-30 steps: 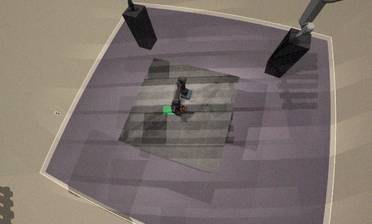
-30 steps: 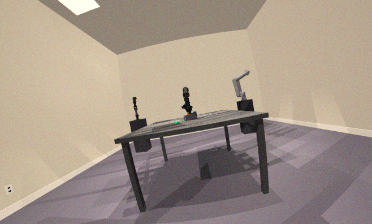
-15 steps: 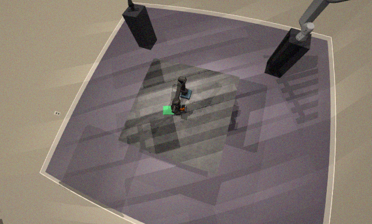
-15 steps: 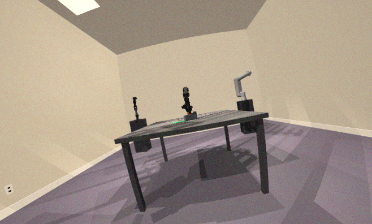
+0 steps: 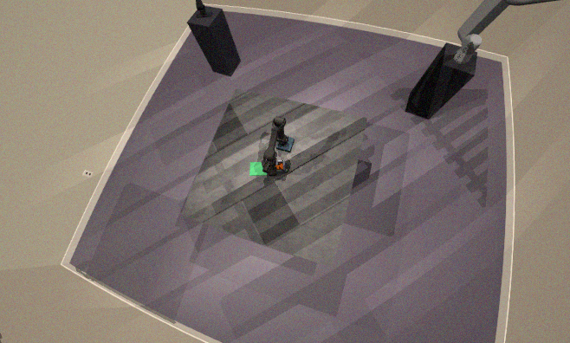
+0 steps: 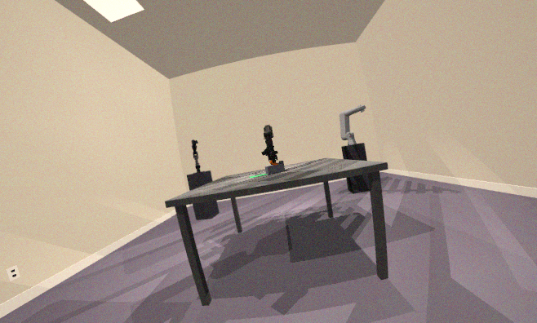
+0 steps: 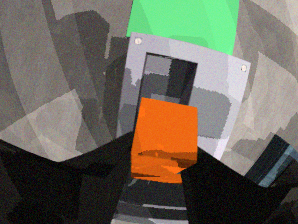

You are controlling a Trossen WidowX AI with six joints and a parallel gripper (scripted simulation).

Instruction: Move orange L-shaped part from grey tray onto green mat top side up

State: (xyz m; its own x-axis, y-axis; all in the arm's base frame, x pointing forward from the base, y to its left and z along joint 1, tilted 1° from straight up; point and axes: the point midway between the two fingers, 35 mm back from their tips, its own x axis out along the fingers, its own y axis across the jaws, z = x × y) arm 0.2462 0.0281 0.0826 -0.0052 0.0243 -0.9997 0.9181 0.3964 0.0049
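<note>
Right now my gripper tip is 140 mm to the left of the green mat, 100 mm above it and 40 mm short of it. From my gripper tip the other things lie so: orange L-shaped part: 30 mm to the left, 30 mm below, 30 mm behind; grey tray: 100 mm below, 20 mm behind.
</note>
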